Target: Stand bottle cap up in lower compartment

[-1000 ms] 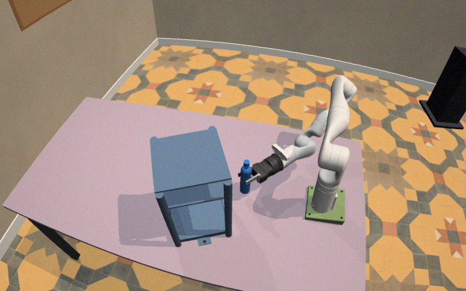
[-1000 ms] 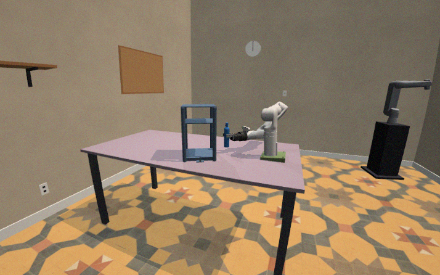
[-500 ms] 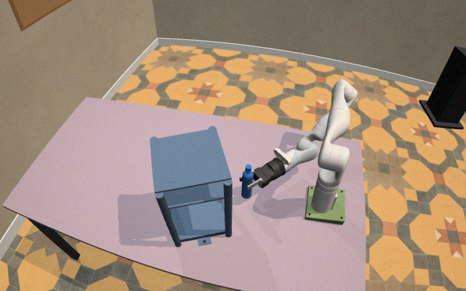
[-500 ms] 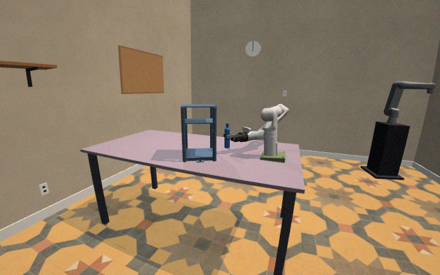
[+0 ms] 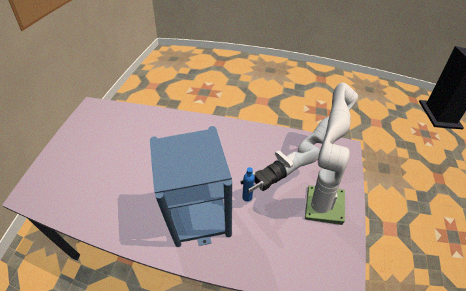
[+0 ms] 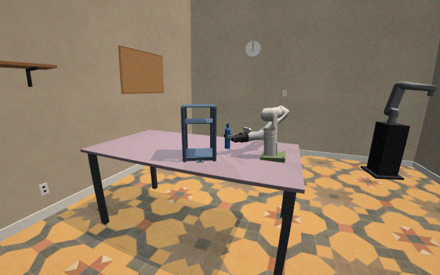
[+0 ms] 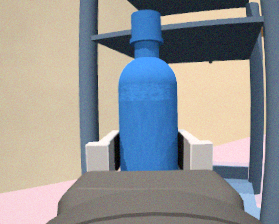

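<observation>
My hand is 20 cm short of the shelving unit, 7 cm to the right of it and 4 cm below it. The rest, counted from my hand: blue bottle: 3 cm above.
</observation>
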